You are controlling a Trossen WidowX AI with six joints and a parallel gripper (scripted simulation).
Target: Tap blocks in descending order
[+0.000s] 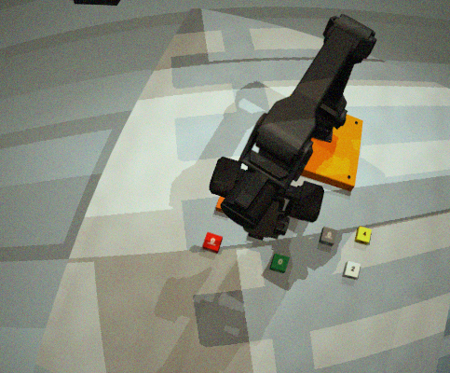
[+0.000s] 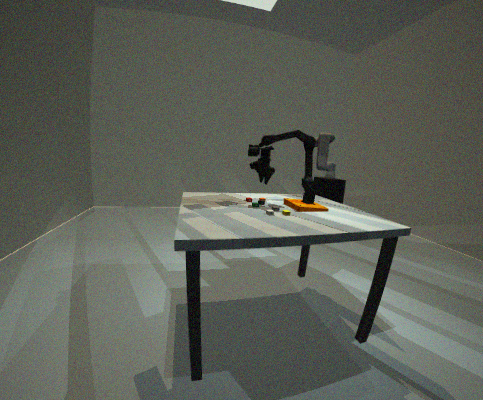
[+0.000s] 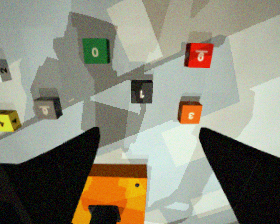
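Right now the red block is 110 mm below my gripper tip, 80 mm to the right of it and 50 mm ahead of it. Round my gripper tip: orange block: 110 mm below, 70 mm to the right, 40 mm behind; then dark block: 110 mm below; then green block: 110 mm below, 60 mm to the left, 60 mm ahead.
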